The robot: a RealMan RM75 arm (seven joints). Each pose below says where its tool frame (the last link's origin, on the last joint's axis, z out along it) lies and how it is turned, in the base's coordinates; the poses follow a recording.
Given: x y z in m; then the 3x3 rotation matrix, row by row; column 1 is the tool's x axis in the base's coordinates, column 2 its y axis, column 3 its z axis. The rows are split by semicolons.
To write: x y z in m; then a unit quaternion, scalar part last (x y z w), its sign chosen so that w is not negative. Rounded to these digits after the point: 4 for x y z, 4 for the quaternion.
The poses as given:
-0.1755 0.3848 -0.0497; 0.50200 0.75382 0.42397; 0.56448 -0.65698 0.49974; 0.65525 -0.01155 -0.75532
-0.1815 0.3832 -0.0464; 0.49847 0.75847 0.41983; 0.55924 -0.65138 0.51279; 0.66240 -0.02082 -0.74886
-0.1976 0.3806 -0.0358; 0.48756 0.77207 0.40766; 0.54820 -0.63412 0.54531; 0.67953 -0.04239 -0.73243
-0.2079 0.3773 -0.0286; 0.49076 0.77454 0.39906; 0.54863 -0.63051 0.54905; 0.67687 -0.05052 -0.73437
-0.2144 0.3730 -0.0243; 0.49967 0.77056 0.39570; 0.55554 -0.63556 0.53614; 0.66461 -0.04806 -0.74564
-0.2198 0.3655 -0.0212; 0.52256 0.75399 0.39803; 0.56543 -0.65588 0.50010; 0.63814 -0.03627 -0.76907
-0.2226 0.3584 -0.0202; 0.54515 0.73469 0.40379; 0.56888 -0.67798 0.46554; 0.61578 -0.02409 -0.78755
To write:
-0.1755 0.3848 -0.0497 -0.8536 -0.3861 -0.3161 0.1498
-0.1815 0.3832 -0.0464 -0.8513 -0.3870 -0.3178 0.1567
-0.1976 0.3806 -0.0358 -0.8447 -0.3908 -0.3218 0.1739
-0.2079 0.3773 -0.0286 -0.8449 -0.3915 -0.3183 0.1774
-0.2144 0.3730 -0.0243 -0.8487 -0.3906 -0.3124 0.1721
-0.2198 0.3655 -0.0212 -0.8584 -0.3843 -0.3018 0.1562
-0.2226 0.3584 -0.0202 -0.8676 -0.3756 -0.2938 0.1411

